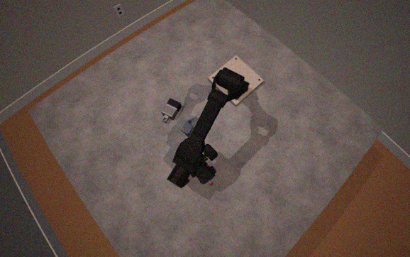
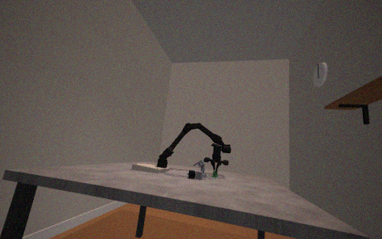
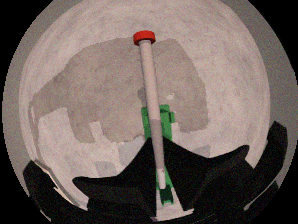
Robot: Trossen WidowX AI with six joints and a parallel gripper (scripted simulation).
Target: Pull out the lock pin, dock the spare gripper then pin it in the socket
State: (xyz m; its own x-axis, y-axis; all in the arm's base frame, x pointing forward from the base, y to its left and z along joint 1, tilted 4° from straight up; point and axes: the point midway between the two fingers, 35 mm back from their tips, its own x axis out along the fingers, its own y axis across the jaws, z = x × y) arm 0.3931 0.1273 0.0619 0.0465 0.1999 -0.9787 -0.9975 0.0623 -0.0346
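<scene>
My gripper tip is now 4 cm to the left of the green holder. From my gripper tip the other things lie so: spare gripper (10 cm behind, 29 cm to the right); grey mount (11 cm behind, 15 cm to the right, 3 cm above).
</scene>
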